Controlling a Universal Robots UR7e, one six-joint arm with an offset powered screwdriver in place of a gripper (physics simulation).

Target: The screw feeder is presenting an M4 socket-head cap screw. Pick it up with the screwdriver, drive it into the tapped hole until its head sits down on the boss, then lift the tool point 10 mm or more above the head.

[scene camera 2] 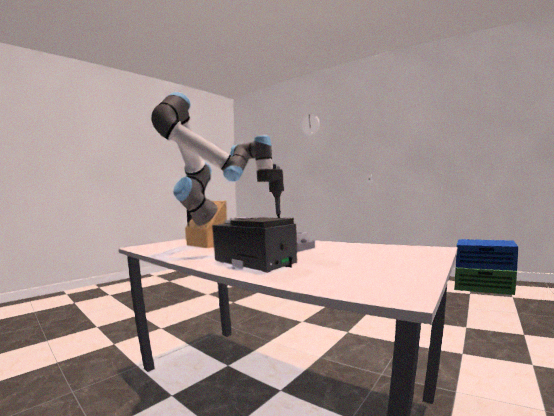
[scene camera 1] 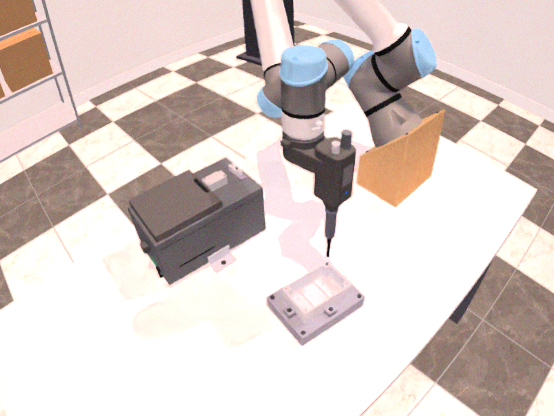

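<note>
My screwdriver [scene camera 1: 328, 255] [scene camera 2: 278, 216] points straight down, its thin black bit a small gap above the far corner boss [scene camera 1: 327, 263] of the pale open housing. No screw shows on the bit's end, so I take it as open. A small dark spot shows on that boss; it is too small to tell a screw head from a hole. The housing [scene camera 1: 327, 301] sits on a grey fixture plate [scene camera 1: 325, 325] [scene camera 2: 306, 245]. The black screw feeder [scene camera 1: 215, 232] [scene camera 2: 242, 247] stands left of the housing in scene camera 1. In scene camera 2 it hides most of the housing.
An orange-brown angled panel [scene camera 1: 400, 167] [scene camera 2: 200, 236] stands near the robot's base on the white table [scene camera 1: 425, 260] [scene camera 2: 370, 270]. A small bracket [scene camera 1: 221, 260] [scene camera 2: 237, 263] is at the feeder's front. Blue [scene camera 2: 487, 254] and green [scene camera 2: 485, 281] crates are stacked beyond the table.
</note>
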